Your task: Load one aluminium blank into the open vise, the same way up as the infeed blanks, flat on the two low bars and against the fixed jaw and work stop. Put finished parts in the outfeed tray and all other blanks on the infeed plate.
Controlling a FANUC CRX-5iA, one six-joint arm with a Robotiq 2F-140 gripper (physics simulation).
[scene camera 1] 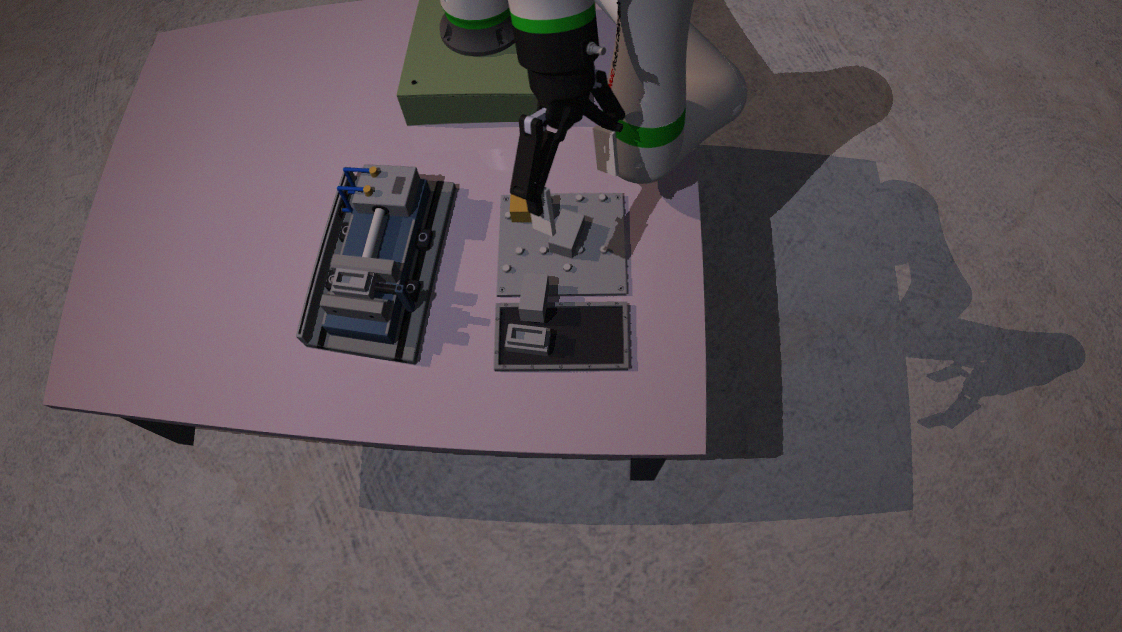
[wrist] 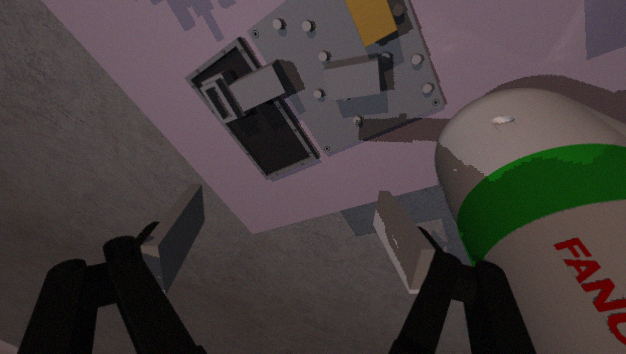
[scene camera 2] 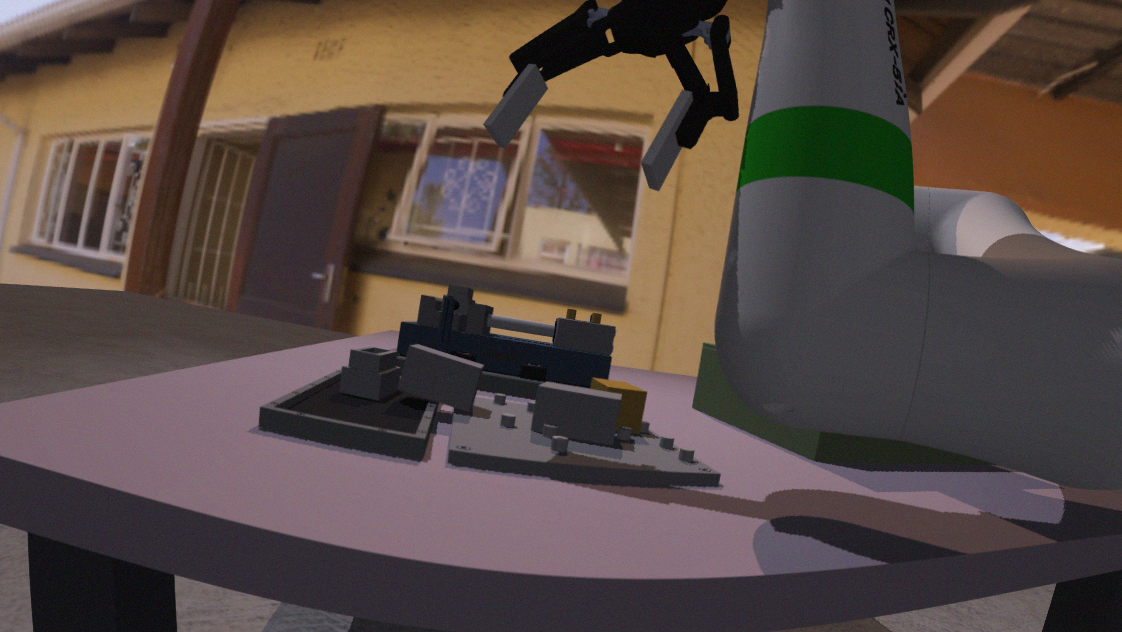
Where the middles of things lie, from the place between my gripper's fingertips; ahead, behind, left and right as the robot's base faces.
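Counting from my hand, I find the brass blank [scene camera 2: 633,400] 18 cm below it, 8 cm behind it and 9 cm to the right of it. The outfeed tray [scene camera 2: 331,416] is 20 cm below my hand, and it is also 1 cm to the right of my hand and 11 cm ahead of it.
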